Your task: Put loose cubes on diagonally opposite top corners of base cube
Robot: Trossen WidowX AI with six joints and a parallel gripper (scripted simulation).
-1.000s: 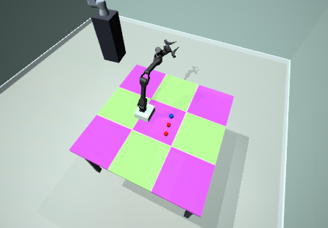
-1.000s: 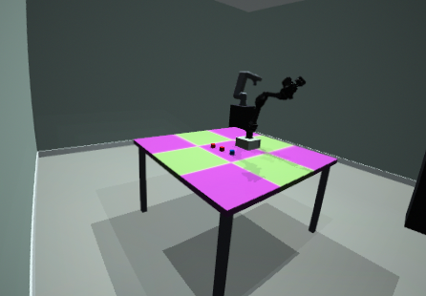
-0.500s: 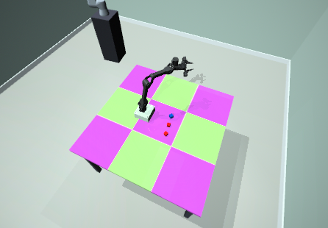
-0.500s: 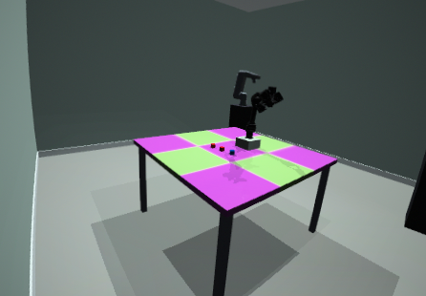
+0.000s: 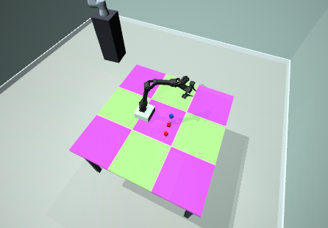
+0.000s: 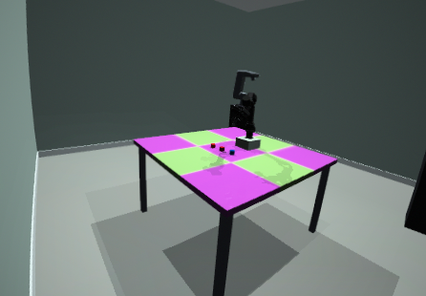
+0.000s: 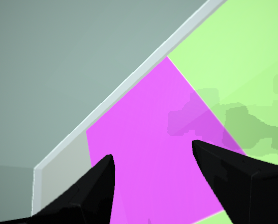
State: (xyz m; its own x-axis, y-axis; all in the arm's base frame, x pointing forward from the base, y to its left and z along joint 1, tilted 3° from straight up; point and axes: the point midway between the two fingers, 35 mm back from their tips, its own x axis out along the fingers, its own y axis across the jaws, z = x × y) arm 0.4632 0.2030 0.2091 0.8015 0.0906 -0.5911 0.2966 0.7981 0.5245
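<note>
The red cube lies 180 mm behind my gripper tip, 260 mm to the right of it and 280 mm below it. Round my gripper tip: blue cube 190 mm behind, 150 mm to the right, 280 mm below.
</note>
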